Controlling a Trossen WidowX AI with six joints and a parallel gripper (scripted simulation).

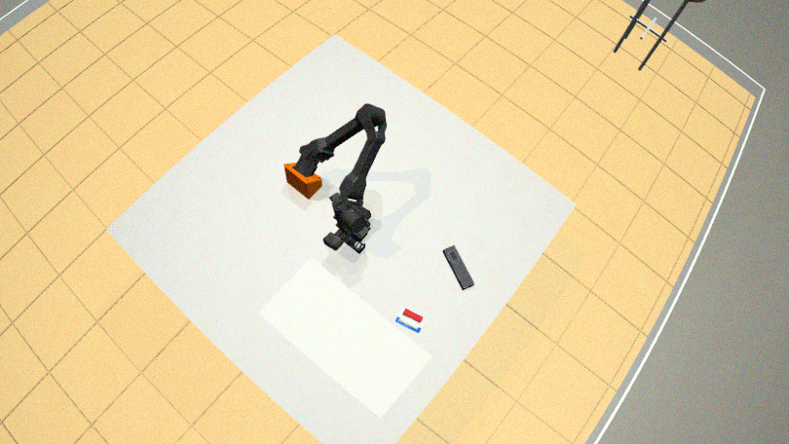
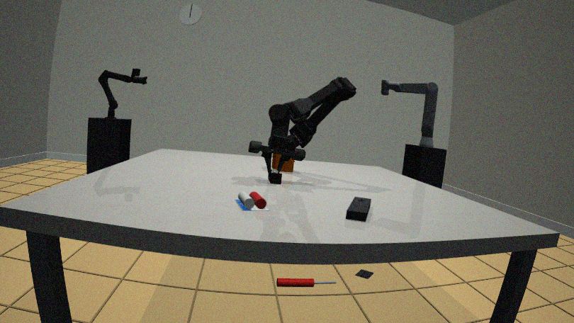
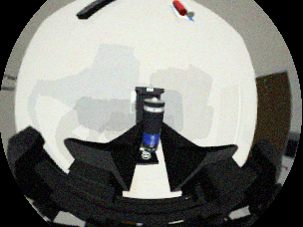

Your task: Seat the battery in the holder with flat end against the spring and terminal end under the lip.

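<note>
Right now the battery is 10 mm above my gripper tip.
</note>
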